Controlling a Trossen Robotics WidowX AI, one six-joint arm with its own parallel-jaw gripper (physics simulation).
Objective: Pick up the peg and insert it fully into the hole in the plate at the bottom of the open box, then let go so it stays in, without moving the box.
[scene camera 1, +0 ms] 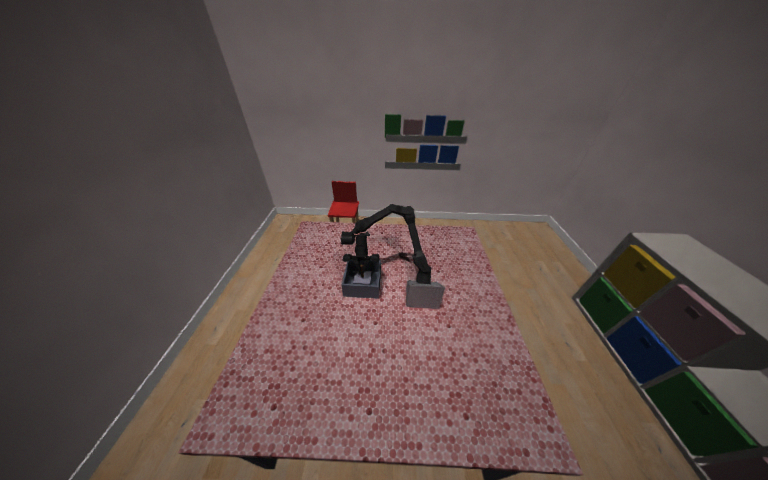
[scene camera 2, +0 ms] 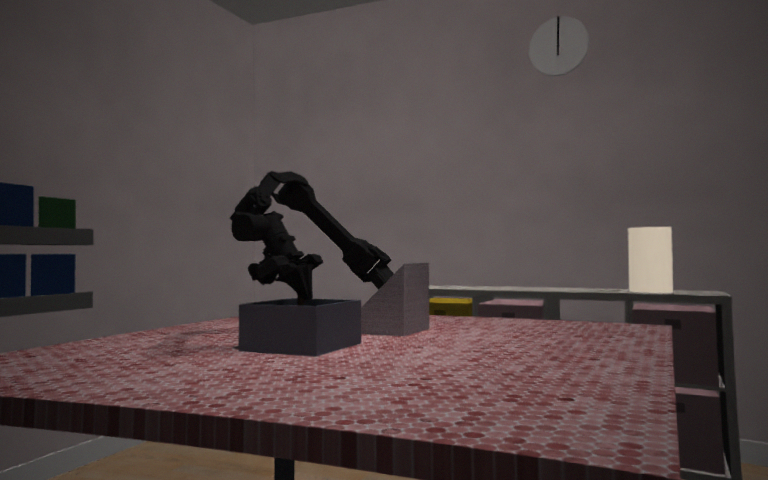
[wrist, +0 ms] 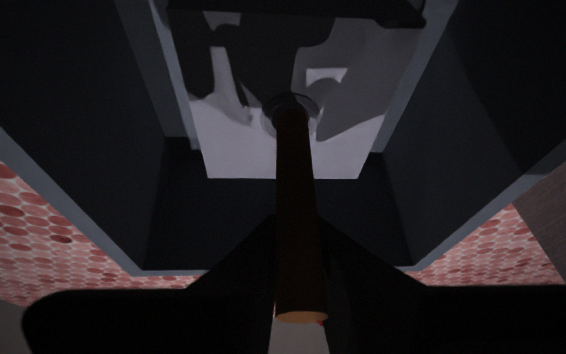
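Where they show: gripper, fingertip midpoint: (scene camera 1: 361, 273) (scene camera 2: 308, 299) (wrist: 292, 224); arm's base, origin of the base link: (scene camera 1: 424, 283) (scene camera 2: 391, 288).
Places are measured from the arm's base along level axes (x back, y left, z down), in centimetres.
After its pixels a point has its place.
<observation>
The open dark box (scene camera 1: 361, 290) @[z 5.0, x -31.4, y 5.9 cm] (scene camera 2: 277, 328) @[z 6.1, x -42.4, y -2.3 cm] (wrist: 170, 273) @[z 1.4, x -39.1, y 6.2 cm] stands on the table, with the pale plate (scene camera 1: 363, 278) @[z 5.3, x -32.2, y -2.3 cm] (wrist: 240, 160) @[z 5.4, x -35.2, y -0.4 cm] at its bottom. The brown round peg (wrist: 296, 200) @[z 0.2, x -33.2, y -4.5 cm] stands roughly upright between the fingers. Its far end overlaps the hole's round rim (wrist: 267, 124) @[z 5.3, x -34.0, y -3.2 cm] in the wrist view and covers most of the opening. The peg's lower end looks at or slightly inside the hole; its exact depth is hidden. My gripper (scene camera 1: 361, 271) @[z 0.8, x -32.8, y -1.8 cm] (scene camera 2: 304, 296) @[z 0.8, x -32.8, y -1.8 cm] (wrist: 292, 224) @[z 0.8, x -32.8, y -1.8 cm] is shut on the peg, with its fingertips at about the box's rim height.
The box walls surround the plate closely. The arm's grey wedge-shaped base (scene camera 1: 424, 295) @[z 0.5, x 0.4, y 7.3 cm] (scene camera 2: 404, 300) @[z 2.5, x -7.4, y 7.9 cm] stands beside the box on the red-patterned table (scene camera 1: 373, 384) @[z 11.2, x -17.8, y 45.4 cm] (scene camera 2: 481, 384) @[z 11.2, x -50.0, y 45.0 cm]. A red chair (scene camera 1: 343, 208) stands beyond the table.
</observation>
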